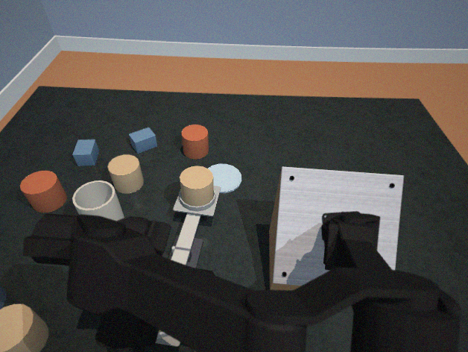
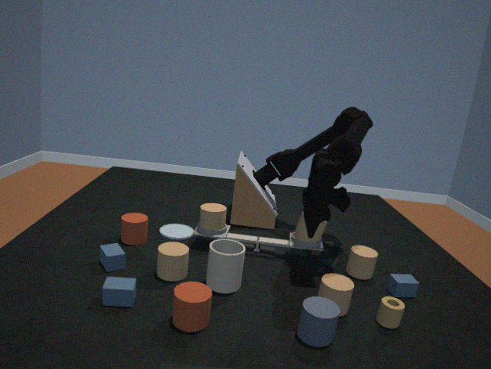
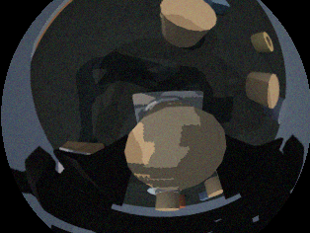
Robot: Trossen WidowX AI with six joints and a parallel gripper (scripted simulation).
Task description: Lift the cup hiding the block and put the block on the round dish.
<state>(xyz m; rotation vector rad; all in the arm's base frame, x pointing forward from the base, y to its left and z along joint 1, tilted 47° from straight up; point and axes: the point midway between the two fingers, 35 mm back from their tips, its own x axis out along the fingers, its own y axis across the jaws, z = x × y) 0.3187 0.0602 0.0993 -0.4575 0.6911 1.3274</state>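
The mint block lies 1 cm below my gripper tip. Round my gripper tip: blue-grey cylinder (32 cm ahead, 5 cm below, 3 cm to the right); small yellow ring (27 cm ahead, 13 cm to the left, 6 cm below); white hollow cylinder (23 cm to the right, 15 cm ahead, 4 cm below).
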